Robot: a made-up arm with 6 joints.
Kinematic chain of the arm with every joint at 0, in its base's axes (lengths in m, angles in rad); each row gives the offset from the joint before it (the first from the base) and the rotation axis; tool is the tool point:
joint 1: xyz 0 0 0.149 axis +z
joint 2: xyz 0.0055 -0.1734 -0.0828 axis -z
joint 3: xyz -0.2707 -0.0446 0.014 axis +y
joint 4: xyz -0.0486 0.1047 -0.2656 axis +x
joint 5: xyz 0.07 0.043 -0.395 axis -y
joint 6: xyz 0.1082 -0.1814 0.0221 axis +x
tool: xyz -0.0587 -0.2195 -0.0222
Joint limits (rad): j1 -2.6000..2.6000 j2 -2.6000..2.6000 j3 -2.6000..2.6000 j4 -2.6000..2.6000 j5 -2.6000..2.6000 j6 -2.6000..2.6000
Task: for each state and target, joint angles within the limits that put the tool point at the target. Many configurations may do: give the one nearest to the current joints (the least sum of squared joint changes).
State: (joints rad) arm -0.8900 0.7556 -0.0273 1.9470 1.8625 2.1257
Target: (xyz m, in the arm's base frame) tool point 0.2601 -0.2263 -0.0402
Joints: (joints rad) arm -0.8800 1.0767 -0.2342 1.9221 1.5125 1.9927
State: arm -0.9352 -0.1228 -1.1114 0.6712 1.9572 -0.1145
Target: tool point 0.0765 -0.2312 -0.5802
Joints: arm -0.7138 -0.0104 -0.7301 0.6634 2.2583 -0.4576
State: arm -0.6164 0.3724 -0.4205 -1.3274 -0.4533 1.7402
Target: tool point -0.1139 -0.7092 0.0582
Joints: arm 0.0391 -0.1235 -0.5263 -1.7438 -0.1526 1.5735
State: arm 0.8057 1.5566 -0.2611 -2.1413 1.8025 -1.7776
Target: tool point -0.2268 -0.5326 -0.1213
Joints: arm 1.0783 0.9825 -0.2991 -1.6202 2.1419 -1.8719
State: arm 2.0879 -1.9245 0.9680 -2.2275 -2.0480 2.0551
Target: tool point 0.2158 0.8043 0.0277
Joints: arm 2.2572 -1.8233 1.0532 -1.4838 -1.8757 2.2575
